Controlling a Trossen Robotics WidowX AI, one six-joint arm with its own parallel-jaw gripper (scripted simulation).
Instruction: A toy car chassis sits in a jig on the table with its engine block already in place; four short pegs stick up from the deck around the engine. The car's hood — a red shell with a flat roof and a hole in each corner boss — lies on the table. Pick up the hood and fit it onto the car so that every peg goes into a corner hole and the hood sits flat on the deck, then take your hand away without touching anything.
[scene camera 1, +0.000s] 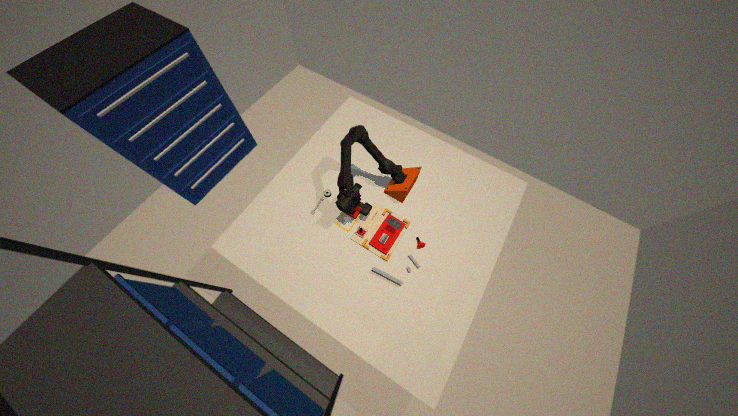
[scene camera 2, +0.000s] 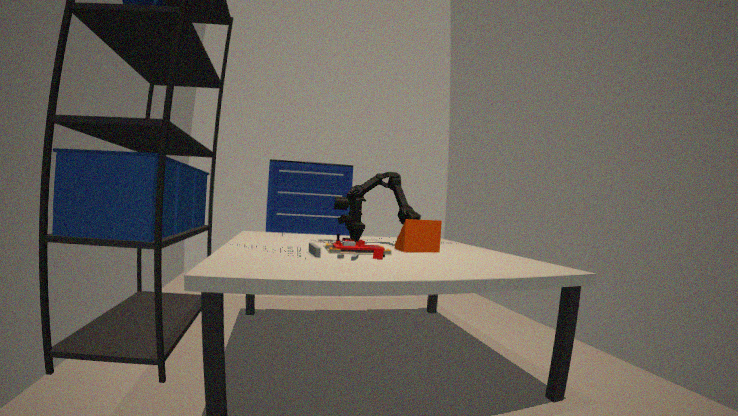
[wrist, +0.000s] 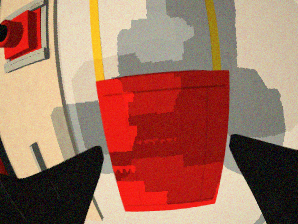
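A red hood (wrist: 166, 132) is 8 cm from the lens, and my own gripper (wrist: 167, 148) is 10 cm from the lens.
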